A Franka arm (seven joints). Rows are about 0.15 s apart.
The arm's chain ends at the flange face. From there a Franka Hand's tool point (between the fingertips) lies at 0.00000 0.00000 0.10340 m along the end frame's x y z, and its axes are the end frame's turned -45 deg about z.
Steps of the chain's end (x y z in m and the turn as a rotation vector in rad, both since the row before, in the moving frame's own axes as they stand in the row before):
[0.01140 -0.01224 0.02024 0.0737 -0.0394 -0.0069]
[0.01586 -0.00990 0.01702 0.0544 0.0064 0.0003]
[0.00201 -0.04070 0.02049 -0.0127 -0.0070 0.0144]
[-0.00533 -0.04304 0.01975 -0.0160 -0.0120 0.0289]
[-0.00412 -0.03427 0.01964 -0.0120 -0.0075 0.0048]
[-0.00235 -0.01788 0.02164 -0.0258 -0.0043 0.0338]
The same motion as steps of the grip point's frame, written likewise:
[0.01919 -0.00886 0.01988 0.0800 0.0243 -0.0069]
[0.02266 0.00071 0.01686 0.0339 0.0430 0.0003]
[0.02876 -0.02695 0.02048 -0.0040 -0.0139 0.0144]
[0.02461 -0.03394 0.01973 -0.0028 -0.0198 0.0289]
[0.01989 -0.02682 0.01963 -0.0032 -0.0138 0.0048]
[0.00875 -0.01277 0.02160 -0.0152 -0.0213 0.0338]

